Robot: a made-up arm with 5 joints.
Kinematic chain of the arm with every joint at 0, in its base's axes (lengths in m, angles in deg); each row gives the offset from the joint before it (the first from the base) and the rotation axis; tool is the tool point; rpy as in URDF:
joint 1: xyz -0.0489 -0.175 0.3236 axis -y
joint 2: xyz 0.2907 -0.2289 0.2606 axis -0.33 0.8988 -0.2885
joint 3: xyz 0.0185 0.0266 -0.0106 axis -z
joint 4: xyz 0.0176 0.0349 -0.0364 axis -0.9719 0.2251 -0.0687
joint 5: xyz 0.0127 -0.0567 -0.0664 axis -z
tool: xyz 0.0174 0.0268 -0.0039 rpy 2.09 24.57 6
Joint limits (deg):
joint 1: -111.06..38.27
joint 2: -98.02..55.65
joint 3: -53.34..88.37
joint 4: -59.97..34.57
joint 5: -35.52..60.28
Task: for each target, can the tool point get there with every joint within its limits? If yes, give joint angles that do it. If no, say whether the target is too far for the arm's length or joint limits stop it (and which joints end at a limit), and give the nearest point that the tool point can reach.
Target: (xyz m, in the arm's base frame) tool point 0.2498 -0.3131 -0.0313
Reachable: yes | joints -80.43 -50.29 2.81 -10.44 -8.75
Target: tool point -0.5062 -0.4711 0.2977
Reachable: no: joint limits stop it (at a limit: joint 1, joint 2, joint 4, joint 5) | nearest point -0.0691 -0.4068 0.0391 | short by 0.512 m
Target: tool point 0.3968 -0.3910 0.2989
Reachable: yes | joints -29.08 -31.18 16.94 9.49 48.37
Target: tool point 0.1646 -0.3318 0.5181
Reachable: yes | joints 17.51 43.25 -25.98 -43.67 -10.56
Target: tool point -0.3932 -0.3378 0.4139
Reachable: no: joint limits stop it (at a limit: joint 1, joint 2, joint 3, joint 5) | nearest point -0.0373 -0.4398 0.6241 | short by 0.426 m
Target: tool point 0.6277 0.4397 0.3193
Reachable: no: too far | nearest point 0.4050 -0.2344 0.3207 | short by 0.710 m
